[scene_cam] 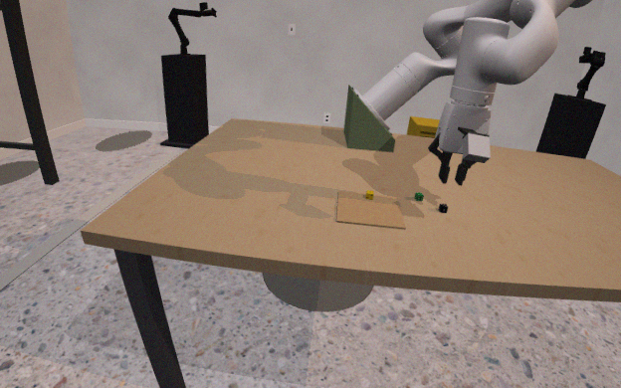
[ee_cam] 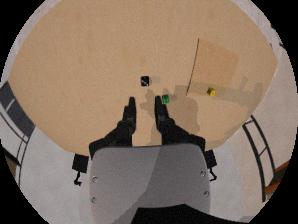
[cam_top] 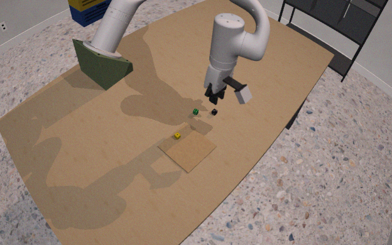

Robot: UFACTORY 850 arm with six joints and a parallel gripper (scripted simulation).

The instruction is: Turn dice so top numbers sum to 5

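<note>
My hand is 9 cm above the black die. From my hand the other things lie so: green die (4 cm behind, 5 cm to the right, 9 cm below); then tan mat (4 cm ahead, 17 cm to the right, 9 cm below); then yellow die (1 cm behind, 17 cm to the right, 8 cm below).
</note>
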